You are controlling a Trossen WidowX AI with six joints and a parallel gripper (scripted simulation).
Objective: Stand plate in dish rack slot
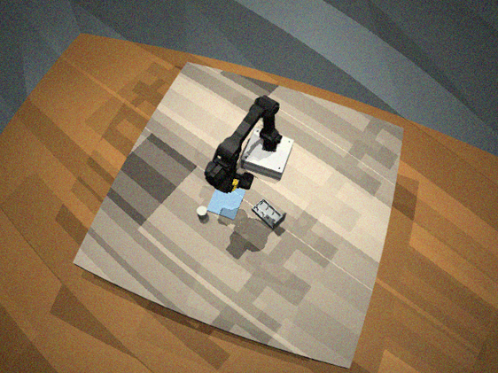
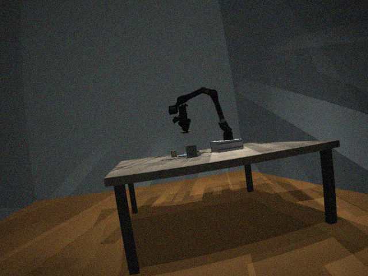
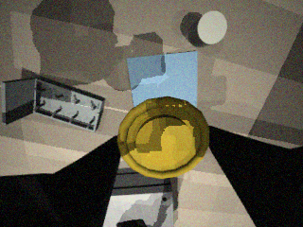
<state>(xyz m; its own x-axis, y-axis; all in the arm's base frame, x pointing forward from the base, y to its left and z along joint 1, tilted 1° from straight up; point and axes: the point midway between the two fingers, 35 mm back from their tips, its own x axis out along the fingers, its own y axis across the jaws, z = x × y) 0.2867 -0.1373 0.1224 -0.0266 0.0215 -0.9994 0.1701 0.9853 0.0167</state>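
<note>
The grey dish rack lies 170 mm to the left of my gripper tip, 150 mm below it and 30 mm ahead of it. From my gripper tip the other things lie so: blue spoon (170 mm below, 110 mm behind, 40 mm to the right); then white cup (150 mm below, 110 mm to the right, 80 mm ahead); then yellow plate (10 mm above).
</note>
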